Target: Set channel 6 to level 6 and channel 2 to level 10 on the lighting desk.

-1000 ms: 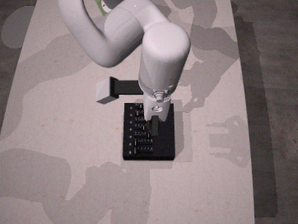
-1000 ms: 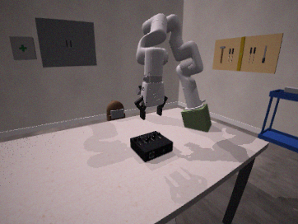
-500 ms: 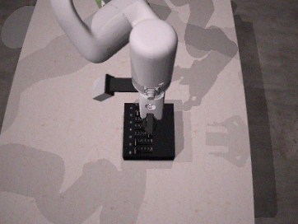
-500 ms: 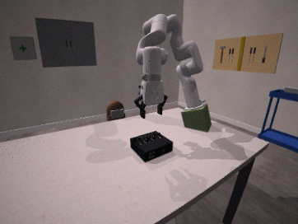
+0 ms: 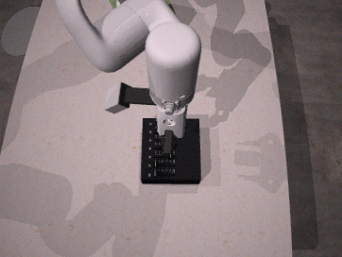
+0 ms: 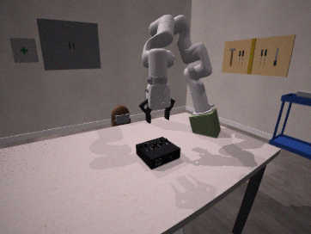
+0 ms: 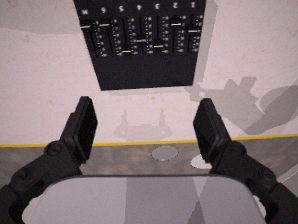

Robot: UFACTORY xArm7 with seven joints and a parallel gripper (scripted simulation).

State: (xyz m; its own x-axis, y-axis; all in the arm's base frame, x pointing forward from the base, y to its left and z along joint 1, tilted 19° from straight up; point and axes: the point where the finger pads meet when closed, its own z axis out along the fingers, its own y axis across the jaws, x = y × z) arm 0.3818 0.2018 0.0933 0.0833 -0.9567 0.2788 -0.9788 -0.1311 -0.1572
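Right now the channel 2 fader cap is 13 cm below my hand, 4 cm to the right of it and 4 cm behind it. Also, from my hand: channel 5 fader cap 13 cm below, 2 cm ahead; channel 3 fader cap 13 cm below, 2 cm behind, 1 cm to the right; channel 4 fader cap 13 cm below, 1 cm to the right, 1 cm ahead.
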